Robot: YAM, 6 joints.
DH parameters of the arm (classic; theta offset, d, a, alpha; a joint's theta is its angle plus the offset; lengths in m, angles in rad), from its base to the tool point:
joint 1: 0 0.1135 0.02 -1.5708
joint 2: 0 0 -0.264 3.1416
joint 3: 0.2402 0 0.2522 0
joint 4: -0.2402 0 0.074 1.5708
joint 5: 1.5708 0 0 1.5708
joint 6: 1.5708 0.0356 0 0
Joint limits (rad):
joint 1: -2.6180..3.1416
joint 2: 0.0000..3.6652
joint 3: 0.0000..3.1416
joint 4: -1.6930..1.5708
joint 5: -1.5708..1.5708
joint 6: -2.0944..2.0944
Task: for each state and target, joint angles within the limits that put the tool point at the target. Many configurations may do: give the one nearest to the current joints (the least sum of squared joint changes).
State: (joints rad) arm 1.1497 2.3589 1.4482 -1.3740 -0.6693 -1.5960
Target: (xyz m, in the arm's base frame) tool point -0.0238 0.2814 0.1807
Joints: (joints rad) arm 1.5741 1.9347 1.2835 -1.5996 -0.6978 -1.5960
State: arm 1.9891 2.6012 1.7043 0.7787 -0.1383 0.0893
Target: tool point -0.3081 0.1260 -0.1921
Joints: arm 2.7299 2.9692 1.1870 0.6425 -0.2215 0.0893
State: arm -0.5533 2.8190 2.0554 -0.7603 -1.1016 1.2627
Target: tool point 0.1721 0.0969 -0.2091
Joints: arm 0.3495 3.2729 1.4421 -0.8976 -1.1241 1.2627
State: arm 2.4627 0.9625 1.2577 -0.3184 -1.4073 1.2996
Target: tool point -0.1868 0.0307 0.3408
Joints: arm 2.7916 0.9575 0.9082 -0.4287 -1.4239 1.2996
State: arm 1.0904 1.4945 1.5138 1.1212 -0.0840 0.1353
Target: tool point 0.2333 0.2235 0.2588
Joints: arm 0.7581 1.5166 0.6891 1.0242 -0.0528 0.1353
